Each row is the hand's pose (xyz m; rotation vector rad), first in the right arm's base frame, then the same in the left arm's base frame.
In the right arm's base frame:
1: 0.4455 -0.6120 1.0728 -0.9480 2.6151 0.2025
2: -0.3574 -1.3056 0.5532 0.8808 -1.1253 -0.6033
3: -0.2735 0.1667 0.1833 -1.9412 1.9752 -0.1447
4: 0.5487 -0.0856 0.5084 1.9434 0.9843 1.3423
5: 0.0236 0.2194 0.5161 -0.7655 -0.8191 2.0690
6: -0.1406 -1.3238 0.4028 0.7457 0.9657 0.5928
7: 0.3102 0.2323 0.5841 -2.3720 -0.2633 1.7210
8: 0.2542 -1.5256 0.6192 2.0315 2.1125 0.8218
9: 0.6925 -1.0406 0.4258 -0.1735 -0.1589 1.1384
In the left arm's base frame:
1: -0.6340 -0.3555 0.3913 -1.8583 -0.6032 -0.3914
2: 0.3132 -0.0095 1.0068 -1.6623 0.7951 -2.5009
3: 0.2671 0.2030 -0.4979 -1.4226 -1.3717 -0.9494
4: -0.6004 0.1530 -0.1975 1.6866 -1.3399 -2.1963
5: -0.1130 -0.0363 -0.5064 0.7808 0.9402 -0.4416
6: 0.1479 0.1970 1.0098 -1.5092 -0.5081 2.2083
7: -0.4075 -0.0217 -0.5072 0.9814 1.4599 0.9023
8: -0.2817 0.1244 1.2413 -1.6303 1.4768 1.1616
9: -0.6710 0.3784 0.7426 0.9834 1.4688 -1.6252

